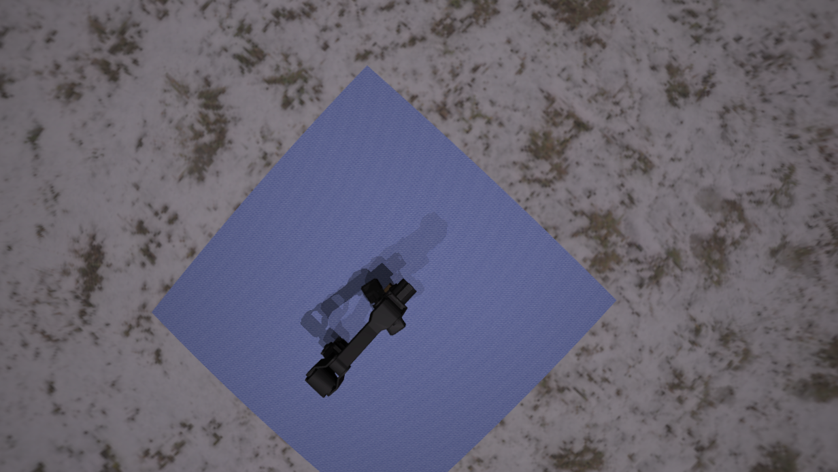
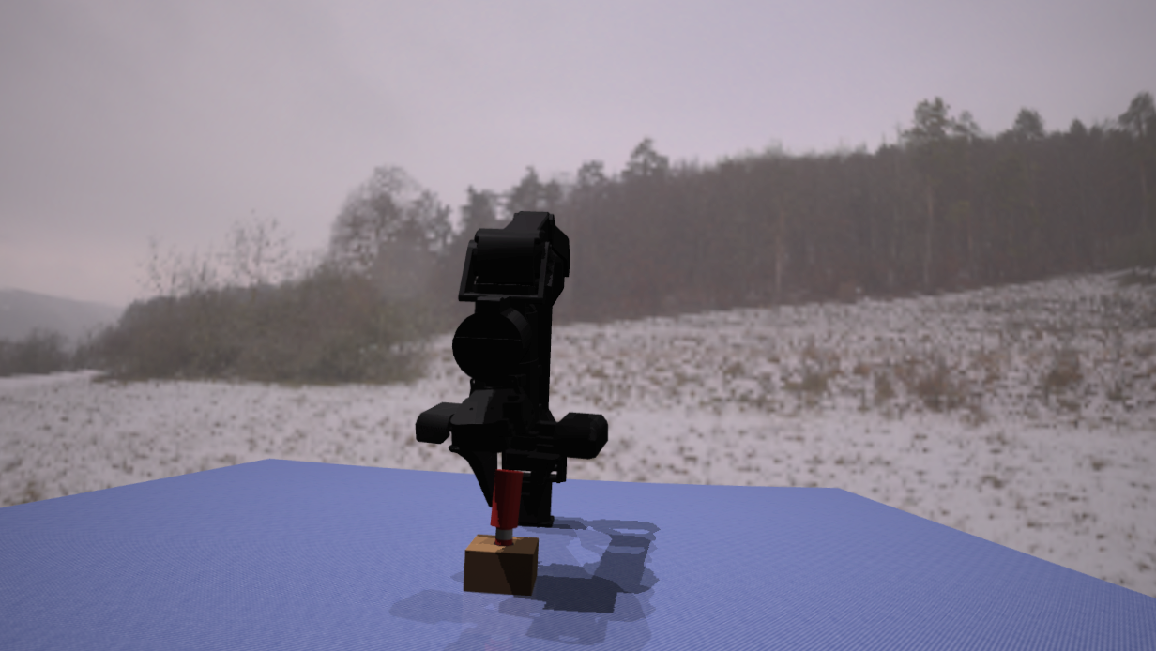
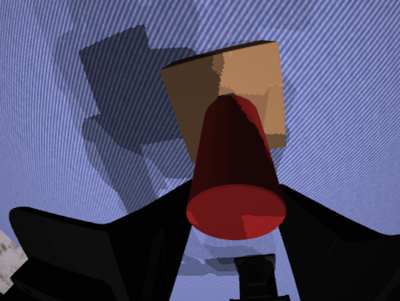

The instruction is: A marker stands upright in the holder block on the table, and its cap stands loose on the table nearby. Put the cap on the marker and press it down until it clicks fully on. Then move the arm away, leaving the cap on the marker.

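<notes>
Now: the red cap 30 mm ahead of my gripper tip and 20 mm above it. Also, from my gripper tip: holder block: 50 mm below, 30 mm ahead.
</notes>
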